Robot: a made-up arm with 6 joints. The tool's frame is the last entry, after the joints.
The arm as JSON. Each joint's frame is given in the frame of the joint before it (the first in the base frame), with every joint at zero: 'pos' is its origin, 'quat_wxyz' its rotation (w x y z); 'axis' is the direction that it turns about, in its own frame. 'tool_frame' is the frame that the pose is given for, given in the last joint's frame.
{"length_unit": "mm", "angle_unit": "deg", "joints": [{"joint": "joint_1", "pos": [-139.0, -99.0, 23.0], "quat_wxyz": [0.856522, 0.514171, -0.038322, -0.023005], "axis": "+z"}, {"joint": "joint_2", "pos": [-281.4, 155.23, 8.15], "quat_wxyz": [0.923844, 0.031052, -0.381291, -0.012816], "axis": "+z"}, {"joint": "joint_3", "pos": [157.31, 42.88, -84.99], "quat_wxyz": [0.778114, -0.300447, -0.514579, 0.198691], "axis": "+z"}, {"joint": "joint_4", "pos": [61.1, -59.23, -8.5], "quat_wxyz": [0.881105, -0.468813, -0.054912, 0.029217], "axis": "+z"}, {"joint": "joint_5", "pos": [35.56, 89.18, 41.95], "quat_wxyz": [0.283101, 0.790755, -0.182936, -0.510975], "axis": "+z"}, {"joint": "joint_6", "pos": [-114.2, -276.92, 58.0], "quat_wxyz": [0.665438, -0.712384, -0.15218, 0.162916], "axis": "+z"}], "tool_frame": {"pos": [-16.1, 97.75, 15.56], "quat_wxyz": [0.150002, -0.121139, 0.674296, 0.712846]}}
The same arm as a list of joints. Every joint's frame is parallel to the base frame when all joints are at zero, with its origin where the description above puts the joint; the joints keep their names.
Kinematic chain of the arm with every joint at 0, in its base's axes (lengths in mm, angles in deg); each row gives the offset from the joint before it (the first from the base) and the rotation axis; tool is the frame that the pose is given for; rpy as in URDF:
joint_1: xyz -139 -99 23 axis -0.089304 -0.879035 0.468319
joint_2: xyz -281 88 129 axis -0.765692 -0.588494 0.259597
joint_3: xyz 166 -42 67 axis -0.815419 0.578414 0.023001
joint_4: xyz -40 -72 23 axis 0.0017 0.948261 0.317487
joint_5: xyz 76 21 69 axis -z
joint_6: xyz 282 -101 -58 axis -0.374999 0.924996 0.0613
tool: xyz 14 16 98 rpy 0 0 0

